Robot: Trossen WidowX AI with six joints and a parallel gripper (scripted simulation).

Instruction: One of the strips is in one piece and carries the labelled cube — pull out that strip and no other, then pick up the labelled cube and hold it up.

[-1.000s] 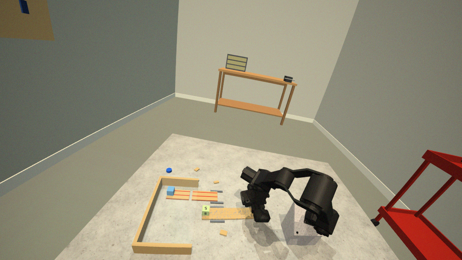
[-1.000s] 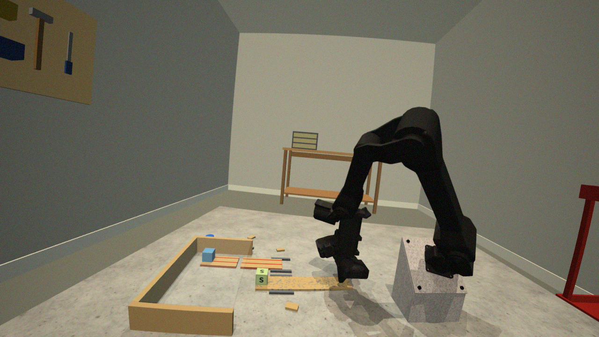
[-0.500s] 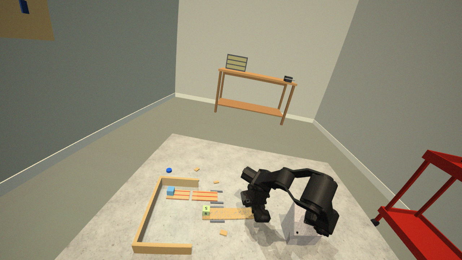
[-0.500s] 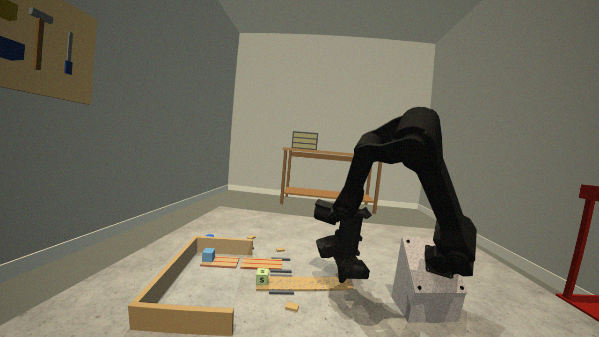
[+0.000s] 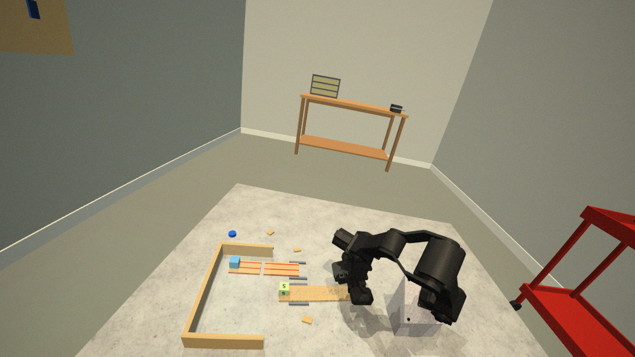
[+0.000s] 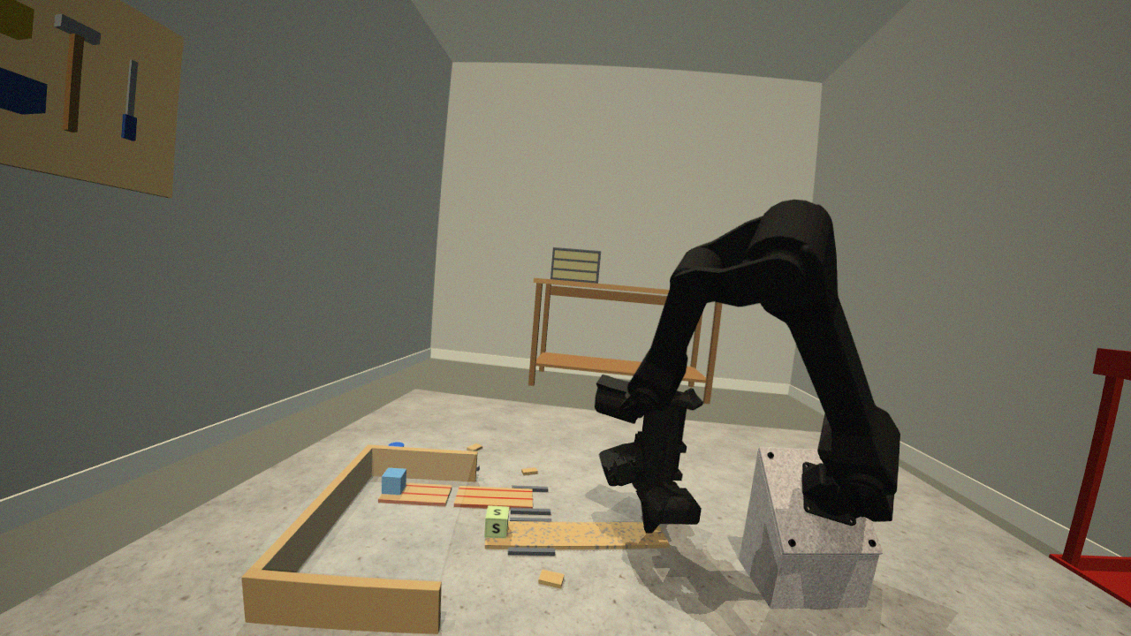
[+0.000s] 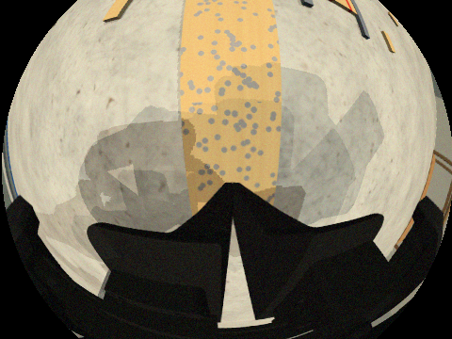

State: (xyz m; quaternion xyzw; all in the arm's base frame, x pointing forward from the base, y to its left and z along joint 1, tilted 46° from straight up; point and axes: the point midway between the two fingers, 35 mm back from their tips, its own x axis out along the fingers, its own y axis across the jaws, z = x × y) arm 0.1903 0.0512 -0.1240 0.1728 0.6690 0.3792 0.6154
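Now: gripper tip 120 mm short of the tan block, 130 mm to the right of it and 10 mm above it. Also, from my gripper tip: blue disc: 490 mm ahead, 130 mm to the right.
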